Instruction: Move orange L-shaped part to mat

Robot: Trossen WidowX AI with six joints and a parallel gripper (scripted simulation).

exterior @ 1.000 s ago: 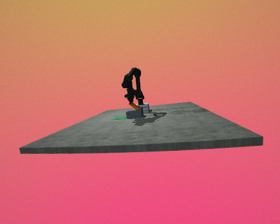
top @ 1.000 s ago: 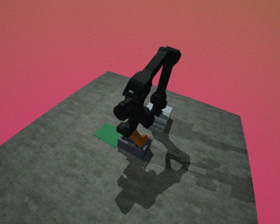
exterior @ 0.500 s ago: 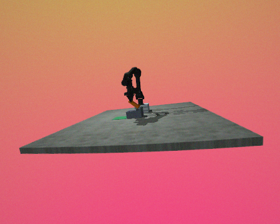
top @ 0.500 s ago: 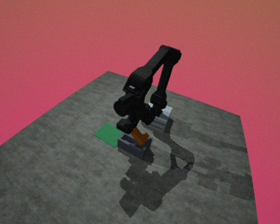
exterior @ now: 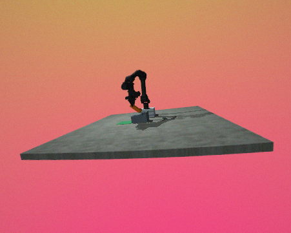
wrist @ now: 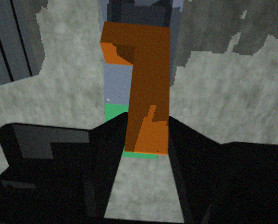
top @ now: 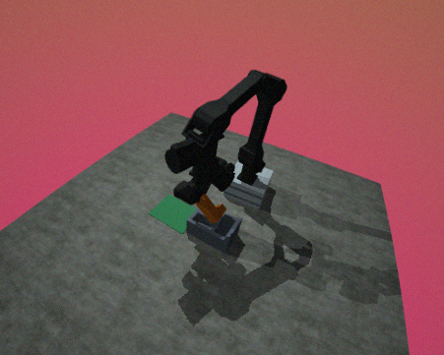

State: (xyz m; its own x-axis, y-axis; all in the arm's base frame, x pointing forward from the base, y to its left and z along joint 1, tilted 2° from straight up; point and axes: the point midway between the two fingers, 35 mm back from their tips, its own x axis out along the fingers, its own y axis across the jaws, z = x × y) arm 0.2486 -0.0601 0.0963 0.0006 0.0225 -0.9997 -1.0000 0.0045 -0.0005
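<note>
Now: gripper tip 170 mm above the green mat, 110 mm to the left of it and 10 mm past it. Also, from my gripper tip: orange l-shaped part: 30 mm to the left, 30 mm below, 10 mm behind.
</note>
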